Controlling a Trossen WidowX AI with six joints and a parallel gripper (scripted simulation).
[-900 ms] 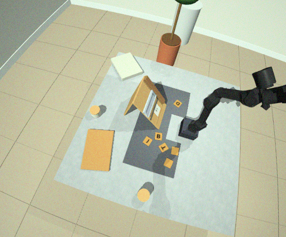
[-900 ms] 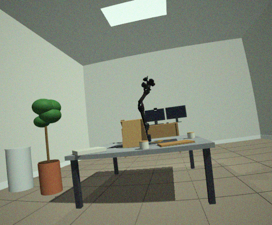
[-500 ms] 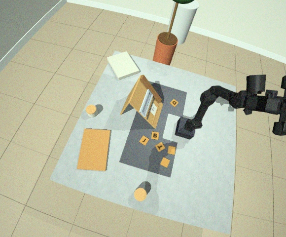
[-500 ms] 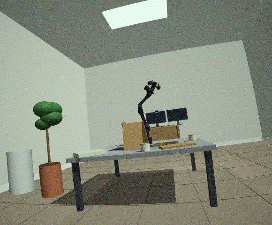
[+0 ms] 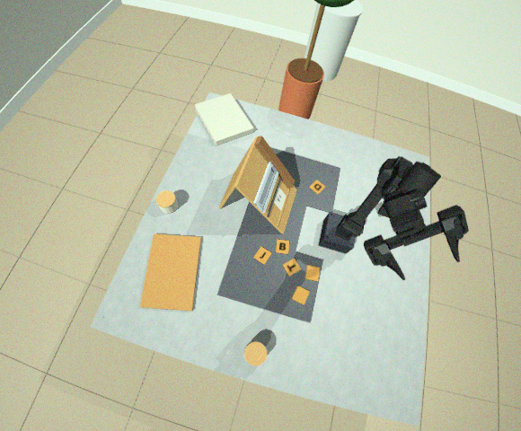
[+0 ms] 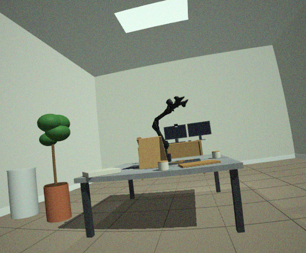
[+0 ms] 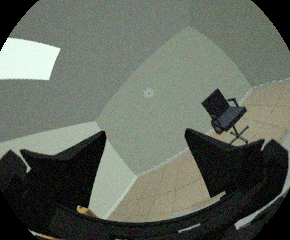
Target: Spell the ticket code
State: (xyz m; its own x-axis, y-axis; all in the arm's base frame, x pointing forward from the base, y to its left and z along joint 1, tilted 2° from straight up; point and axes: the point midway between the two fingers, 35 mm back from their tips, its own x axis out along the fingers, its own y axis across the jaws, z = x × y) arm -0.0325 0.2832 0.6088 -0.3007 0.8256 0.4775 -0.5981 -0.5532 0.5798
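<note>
The letter tile lies 700 mm below my gripper tip, 300 mm ahead of it and 100 mm to the right of it. Also, from my gripper tip: flat orange panel (700 mm below, 590 mm ahead, 140 mm to the left); dark mat (700 mm below, 290 mm to the right, 240 mm ahead); ticket (620 mm below, 350 mm ahead, 330 mm to the right).
</note>
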